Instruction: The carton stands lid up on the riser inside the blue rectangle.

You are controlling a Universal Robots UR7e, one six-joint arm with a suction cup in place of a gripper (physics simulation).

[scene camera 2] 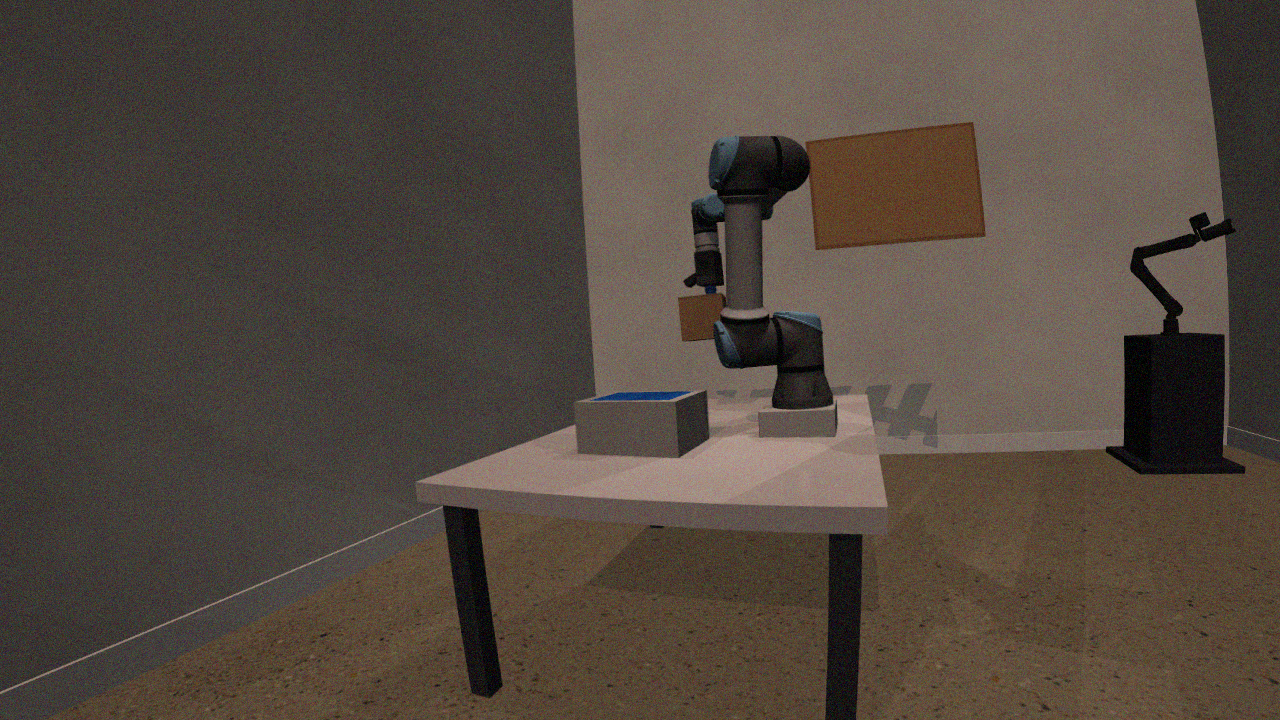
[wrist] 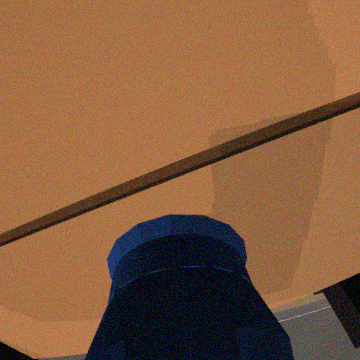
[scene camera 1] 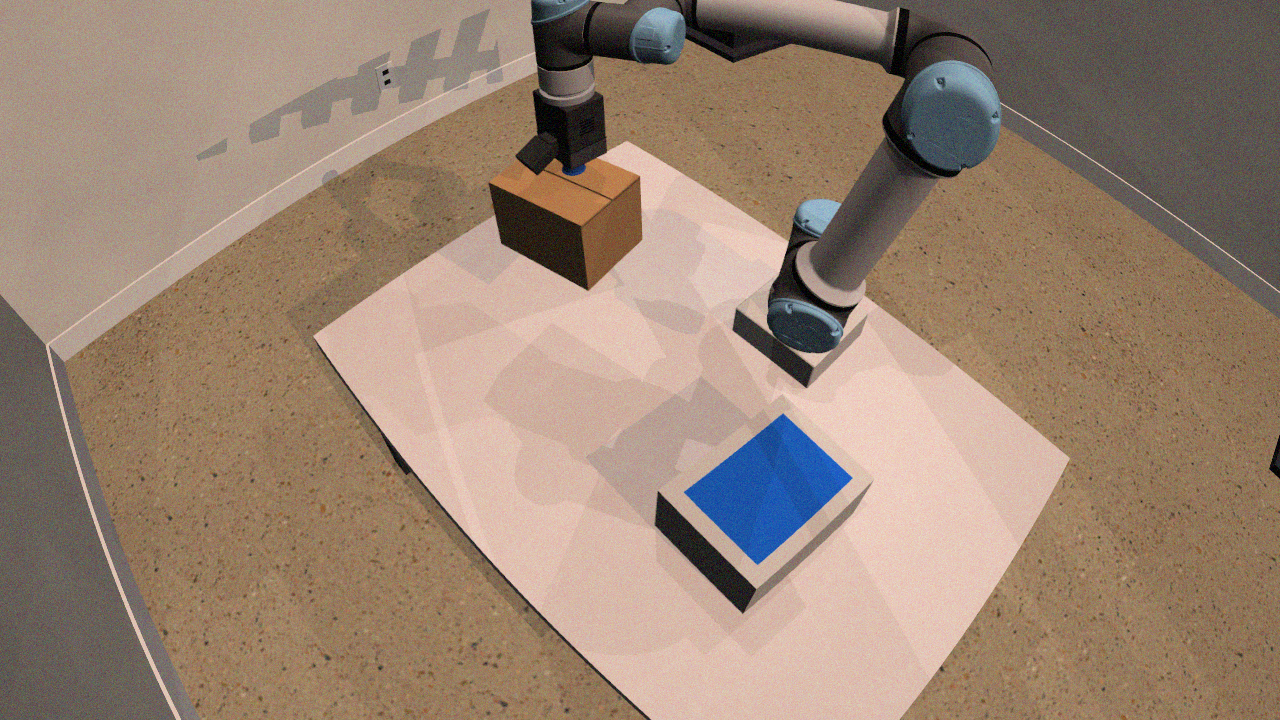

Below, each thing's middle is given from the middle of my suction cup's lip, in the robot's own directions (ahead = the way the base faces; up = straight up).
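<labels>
Brown carton (scene camera 1: 579, 227): 8 cm below my suction cup, 2 cm ahead of it, 1 cm to the left of it.
</labels>
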